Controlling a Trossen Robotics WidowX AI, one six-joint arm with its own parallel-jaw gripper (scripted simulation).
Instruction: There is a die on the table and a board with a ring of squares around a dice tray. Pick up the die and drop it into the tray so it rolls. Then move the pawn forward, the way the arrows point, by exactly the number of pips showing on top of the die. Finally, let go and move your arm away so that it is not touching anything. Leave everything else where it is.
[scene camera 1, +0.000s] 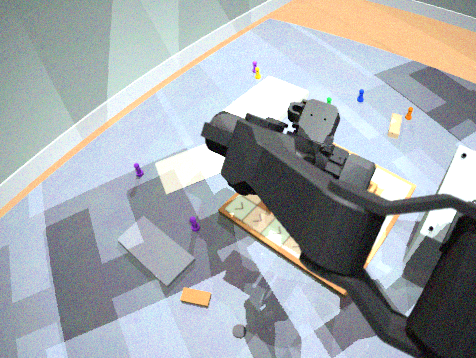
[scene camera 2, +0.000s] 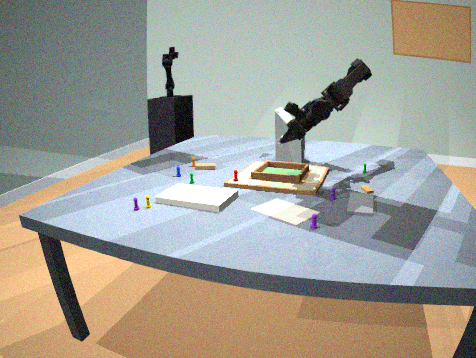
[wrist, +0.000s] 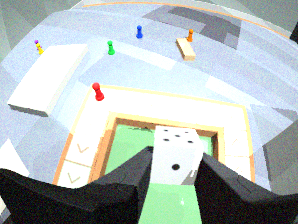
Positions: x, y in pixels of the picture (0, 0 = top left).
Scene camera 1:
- my gripper: 328, 158
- white slab: 271, 97
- grey plate: 162, 256
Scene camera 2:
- my gripper: 281, 141
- white slab: 213, 199
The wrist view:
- my gripper: 173, 155
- white die: 177, 152, held by my gripper
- white slab: 42, 86
